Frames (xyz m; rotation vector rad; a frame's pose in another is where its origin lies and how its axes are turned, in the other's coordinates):
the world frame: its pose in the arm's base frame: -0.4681 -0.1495 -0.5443 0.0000 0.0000 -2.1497
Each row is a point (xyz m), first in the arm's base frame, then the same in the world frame.
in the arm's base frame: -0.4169 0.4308 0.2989
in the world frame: -0.5138 -0.2746 0.8432
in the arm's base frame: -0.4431 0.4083 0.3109
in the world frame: -0.4806 -0.2842 0.8552
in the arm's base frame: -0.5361 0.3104 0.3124
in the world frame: -0.3478 -0.3085 0.8567
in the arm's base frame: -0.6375 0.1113 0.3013
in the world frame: -0.1256 -0.2845 0.8456
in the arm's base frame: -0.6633 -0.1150 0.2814
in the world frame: 0.0779 -0.1823 0.8257
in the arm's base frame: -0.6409 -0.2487 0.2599
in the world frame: 0.1776 -0.0904 0.8042
